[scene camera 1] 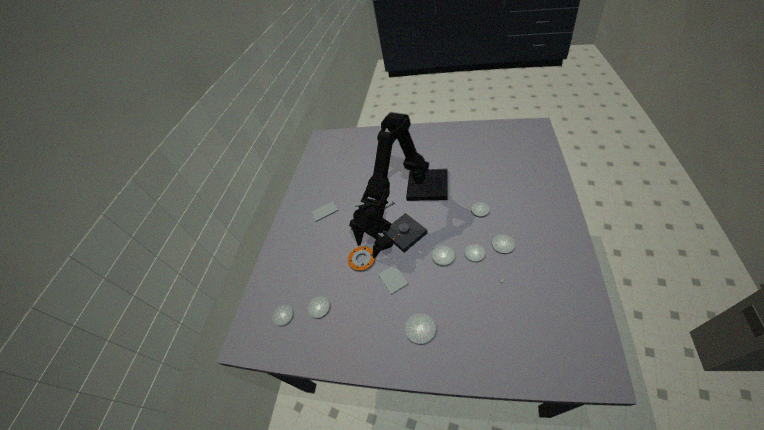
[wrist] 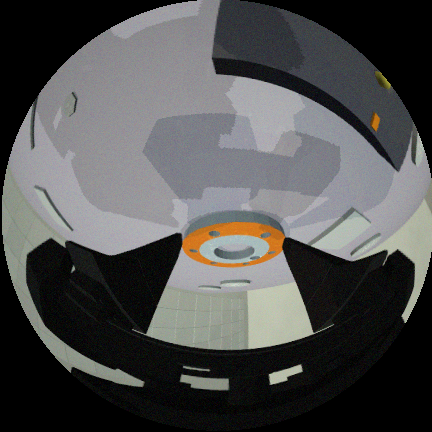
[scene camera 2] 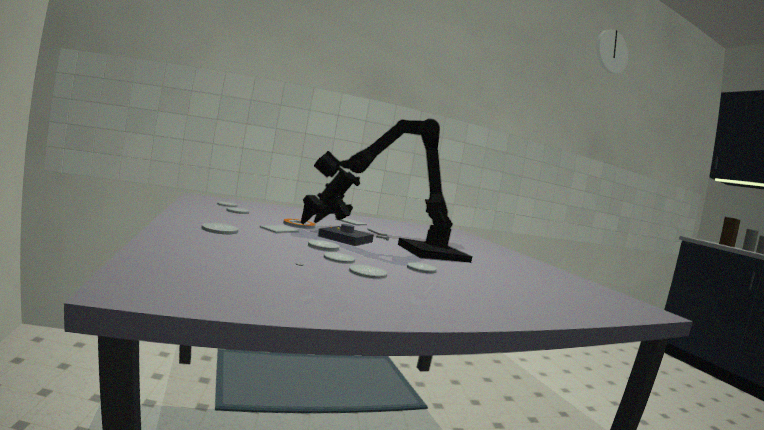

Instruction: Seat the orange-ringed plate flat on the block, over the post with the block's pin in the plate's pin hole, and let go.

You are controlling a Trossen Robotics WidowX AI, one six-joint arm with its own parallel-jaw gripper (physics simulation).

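Where they show: gripper, fingertip midpoint: (scene camera 1: pixel 366 251) (wrist: pixel 233 241) (scene camera 2: pixel 308 222); arm's base, origin of the base link: (scene camera 1: pixel 419 178) (scene camera 2: pixel 436 245).
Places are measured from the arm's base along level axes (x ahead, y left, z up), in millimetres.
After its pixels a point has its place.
Observation:
The orange-ringed plate (scene camera 1: pixel 352 263) {z -11, x 409, y -267 mm} (scene camera 2: pixel 289 221) {z -9, x 425, y -223 mm} (wrist: pixel 235 229) {z -9, x 354, y -207 mm} lies flat on the table, with a pale inner disc, a centre hole and small holes in its ring. My gripper (scene camera 1: pixel 367 249) {z -5, x 363, y -215 mm} (scene camera 2: pixel 310 221) {z -5, x 363, y -215 mm} (wrist: pixel 233 241) {z -5, x 363, y -215 mm} is open, with nothing held. In the wrist view its fingertips appear at the plate's left and right edges; contact is unclear. The dark square block (scene camera 1: pixel 407 241) {z 5, x 336, y -56 mm} (scene camera 2: pixel 334 235) {z -4, x 333, y -31 mm} (wrist: pixel 320 60) stands on the table beside the gripper. Its round post (scene camera 1: pixel 403 228) {z 24, x 287, y -69 mm} (scene camera 2: pixel 347 227) {z 20, x 290, y -49 mm} rises from the top. A yellow knob (wrist: pixel 383 80), perhaps the pin, and an orange mark (wrist: pixel 375 121) show near its edge.
A pale square tile (scene camera 1: pixel 392 280) {z -13, x 487, y -113 mm} (scene camera 2: pixel 279 228) {z -14, x 481, y -105 mm} lies near the plate, and a pale rectangular tile (scene camera 1: pixel 325 210) {z -14, x 129, y -420 mm} lies on the other side of the gripper. Several pale round discs, including one (scene camera 1: pixel 443 255) {z -10, x 398, y 74 mm} near the block, lie on the table. The arm's base (scene camera 1: pixel 438 191) {z 5, x 92, y 78 mm} (scene camera 2: pixel 443 252) {z 4, x 54, y 120 mm} stands behind the block.

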